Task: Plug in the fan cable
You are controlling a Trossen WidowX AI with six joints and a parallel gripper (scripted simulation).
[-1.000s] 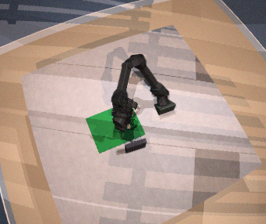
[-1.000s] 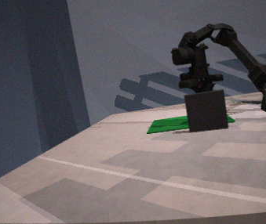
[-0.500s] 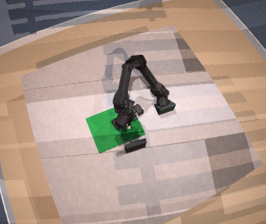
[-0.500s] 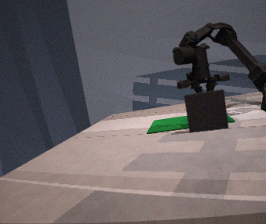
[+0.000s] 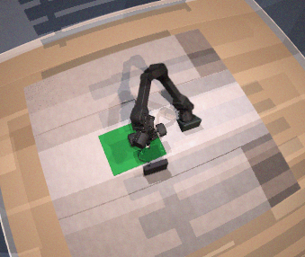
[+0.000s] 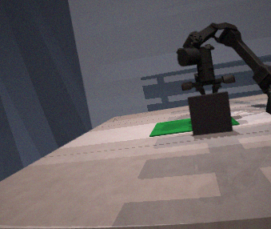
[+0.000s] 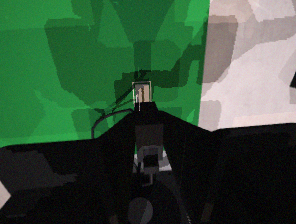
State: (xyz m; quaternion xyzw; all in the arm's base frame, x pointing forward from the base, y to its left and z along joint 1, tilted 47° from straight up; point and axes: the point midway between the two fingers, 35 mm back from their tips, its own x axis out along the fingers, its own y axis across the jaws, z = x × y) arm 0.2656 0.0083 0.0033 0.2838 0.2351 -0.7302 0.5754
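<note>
The four-pin header is 60 mm below my gripper tip. Round my gripper tip: dark plug: 10 mm to the left, 10 mm above; then black fan: 140 mm to the left, 30 mm ahead; then green board: 80 mm below, 70 mm ahead, 40 mm to the right.
</note>
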